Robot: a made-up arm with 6 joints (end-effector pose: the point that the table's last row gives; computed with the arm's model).
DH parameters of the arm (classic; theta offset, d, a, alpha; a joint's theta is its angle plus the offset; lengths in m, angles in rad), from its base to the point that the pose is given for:
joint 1: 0 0.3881 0 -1.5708
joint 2: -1.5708 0 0.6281 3.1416
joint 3: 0 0 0 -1.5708
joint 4: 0 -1.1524 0 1.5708
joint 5: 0 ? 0 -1.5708
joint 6: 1.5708 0 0 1.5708
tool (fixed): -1.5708 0 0 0
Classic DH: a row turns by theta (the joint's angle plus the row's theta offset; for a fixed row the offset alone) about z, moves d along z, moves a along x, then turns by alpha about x.
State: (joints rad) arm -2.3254 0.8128 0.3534 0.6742 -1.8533 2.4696
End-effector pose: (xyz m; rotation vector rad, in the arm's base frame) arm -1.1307 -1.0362 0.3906 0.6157 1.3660 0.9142
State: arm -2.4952 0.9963 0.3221 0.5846 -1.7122 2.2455
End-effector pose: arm -1.2530 -0.7930 0.0729 0.7912 1.2754 0.6826
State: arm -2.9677 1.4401 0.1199 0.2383 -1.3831 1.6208
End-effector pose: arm -0.9522 -0.0233 -0.6379 1.4408 0.6579 -0.0038
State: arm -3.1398 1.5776 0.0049 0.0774 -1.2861 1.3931
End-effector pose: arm -0.6374 0.1443 -0.7686 1.7232 0.2747 -0.1891
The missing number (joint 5, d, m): 0.1459
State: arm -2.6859 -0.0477 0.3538 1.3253 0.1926 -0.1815
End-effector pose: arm -0.8916 -0.3975 1.5961 -1.0161 1.3687 -2.2967
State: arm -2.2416 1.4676 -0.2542 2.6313 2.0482 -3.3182
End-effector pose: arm -0.2247 -0.4879 -0.6972 -2.6207 -0.5685 -0.7662
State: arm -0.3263 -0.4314 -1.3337 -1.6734 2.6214 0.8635
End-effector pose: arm 0.3247 -0.0941 -0.0357 -0.9329 -0.2901 -2.5769
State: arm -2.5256 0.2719 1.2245 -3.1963 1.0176 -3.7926
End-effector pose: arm -0.5933 -0.5985 1.9369 0.3656 -0.8153 -2.3778
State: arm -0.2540 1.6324 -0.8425 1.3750 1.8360 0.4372
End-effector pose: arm -0.1913 0.0203 -0.4757 0.4133 0.2059 0.9753
